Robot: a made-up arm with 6 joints.
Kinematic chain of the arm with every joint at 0, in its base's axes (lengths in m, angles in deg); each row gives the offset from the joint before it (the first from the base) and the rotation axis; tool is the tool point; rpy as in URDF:
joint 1: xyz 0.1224 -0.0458 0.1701 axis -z
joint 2: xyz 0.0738 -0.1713 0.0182 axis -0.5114 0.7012 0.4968
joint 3: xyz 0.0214 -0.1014 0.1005 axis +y
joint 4: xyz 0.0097 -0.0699 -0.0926 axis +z
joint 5: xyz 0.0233 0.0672 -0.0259 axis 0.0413 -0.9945 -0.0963
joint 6: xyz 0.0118 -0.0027 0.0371 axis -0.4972 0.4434 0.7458
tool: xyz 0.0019 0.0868 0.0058 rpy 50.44 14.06 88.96
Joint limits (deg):
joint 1: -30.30..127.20
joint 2: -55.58..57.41
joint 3: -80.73..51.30
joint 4: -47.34..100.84
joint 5: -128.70..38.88
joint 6: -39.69..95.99
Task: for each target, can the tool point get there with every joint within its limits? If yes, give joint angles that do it. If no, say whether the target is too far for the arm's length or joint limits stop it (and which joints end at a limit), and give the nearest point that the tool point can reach.
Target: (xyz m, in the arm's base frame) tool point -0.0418 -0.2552 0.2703
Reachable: yes | joints 94.93 20.32 -58.86 3.89 -23.23 -15.09
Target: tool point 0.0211 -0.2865 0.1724
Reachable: yes | joints 48.39 -27.17 -55.77 54.31 -101.76 38.87
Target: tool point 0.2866 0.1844 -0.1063
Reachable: no: joint limits stop it (at a limit: joint 1, joint 2, joint 5, joint 6) | nearest point 0.0664 0.1825 0.0367 | short by 0.263 m
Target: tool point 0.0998 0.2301 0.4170
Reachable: no: joint limits stop it (at a limit: joint 1, joint 3, joint 6) | nearest point -0.0244 0.1912 0.3215 | short by 0.161 m
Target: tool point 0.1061 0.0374 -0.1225
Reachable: no: joint limits stop it (at a limit: joint 1, joint 2, joint 5, joint 6) | nearest point 0.0085 0.0950 -0.0052 | short by 0.163 m
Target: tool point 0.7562 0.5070 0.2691
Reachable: no: too far | nearest point 0.5163 0.0966 0.2359 | short by 0.477 m
